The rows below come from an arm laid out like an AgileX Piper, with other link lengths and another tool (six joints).
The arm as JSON. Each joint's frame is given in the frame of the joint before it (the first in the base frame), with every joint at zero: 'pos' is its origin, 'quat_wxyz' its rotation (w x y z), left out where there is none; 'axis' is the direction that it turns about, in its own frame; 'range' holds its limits. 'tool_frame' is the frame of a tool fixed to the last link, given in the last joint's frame.
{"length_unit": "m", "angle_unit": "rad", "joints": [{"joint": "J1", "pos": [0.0, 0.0, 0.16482], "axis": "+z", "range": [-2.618, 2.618]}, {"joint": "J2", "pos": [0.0, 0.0, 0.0], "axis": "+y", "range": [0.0, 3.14]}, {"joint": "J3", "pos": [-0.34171, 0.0, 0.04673], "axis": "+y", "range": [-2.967, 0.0]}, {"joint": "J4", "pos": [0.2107, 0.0, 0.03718], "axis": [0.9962, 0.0, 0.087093], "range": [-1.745, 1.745]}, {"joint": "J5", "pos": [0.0, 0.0, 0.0], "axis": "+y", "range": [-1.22, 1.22]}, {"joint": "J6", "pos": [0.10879, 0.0, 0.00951], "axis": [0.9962, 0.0, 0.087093], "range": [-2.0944, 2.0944]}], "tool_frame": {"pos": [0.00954, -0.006, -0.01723], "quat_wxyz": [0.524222, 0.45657, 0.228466, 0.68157]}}
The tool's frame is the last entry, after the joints.
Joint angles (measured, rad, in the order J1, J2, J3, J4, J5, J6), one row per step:
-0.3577 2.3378 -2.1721 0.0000 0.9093 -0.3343
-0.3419 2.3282 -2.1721 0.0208 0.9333 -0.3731
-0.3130 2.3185 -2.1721 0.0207 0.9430 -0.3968
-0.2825 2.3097 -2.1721 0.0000 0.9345 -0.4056
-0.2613 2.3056 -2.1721 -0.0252 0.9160 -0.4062
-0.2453 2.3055 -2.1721 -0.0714 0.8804 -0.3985
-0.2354 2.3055 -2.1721 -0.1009 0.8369 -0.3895
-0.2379 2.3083 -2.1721 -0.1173 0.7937 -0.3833
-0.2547 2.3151 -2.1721 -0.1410 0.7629 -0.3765
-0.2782 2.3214 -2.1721 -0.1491 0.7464 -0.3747
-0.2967 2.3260 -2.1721 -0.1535 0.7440 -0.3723
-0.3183 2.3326 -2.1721 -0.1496 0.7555 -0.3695
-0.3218 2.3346 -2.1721 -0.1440 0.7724 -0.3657
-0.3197 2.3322 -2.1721 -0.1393 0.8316 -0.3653
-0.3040 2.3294 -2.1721 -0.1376 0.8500 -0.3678
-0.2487 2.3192 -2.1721 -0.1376 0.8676 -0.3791
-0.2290 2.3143 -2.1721 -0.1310 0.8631 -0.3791
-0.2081 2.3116 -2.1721 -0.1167 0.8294 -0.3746
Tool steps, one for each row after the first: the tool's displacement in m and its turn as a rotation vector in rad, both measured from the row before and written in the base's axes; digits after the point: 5 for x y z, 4 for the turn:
0.00054 0.01047 0.00392 0.0045 0.0133 0.0471
0.00331 0.01477 0.00482 -0.0123 0.0038 0.0491
0.00437 0.01325 0.00542 -0.0295 -0.0091 0.0389
0.00402 0.00793 0.00354 -0.0306 -0.0149 0.0231
0.00482 0.00305 0.00283 -0.0492 -0.0244 0.0136
0.00509 0.00169 0.00318 -0.0335 -0.0370 0.0079
0.00382 -0.00347 0.00159 -0.0213 -0.0367 -0.0017
0.00067 -0.01146 -0.00114 -0.0242 -0.0190 -0.0166
-0.00180 -0.01345 -0.00214 -0.0092 -0.0081 -0.0219
-0.00266 -0.01020 -0.00229 -0.0020 0.0027 -0.0196
-0.00434 -0.01088 -0.00456 0.0108 0.0151 -0.0256
-0.00194 -0.00101 -0.00241 0.0133 0.0149 -0.0092
-0.00551 0.00288 -0.00254 0.0218 0.0519 -0.0069
0.00090 0.00863 0.00041 0.0048 0.0149 0.0150
0.00661 0.02890 0.00459 -0.0044 0.0100 0.0618
0.00300 0.01090 0.00274 0.0042 -0.0107 0.0199
0.00623 0.01194 0.00313 0.0090 -0.0394 0.0208

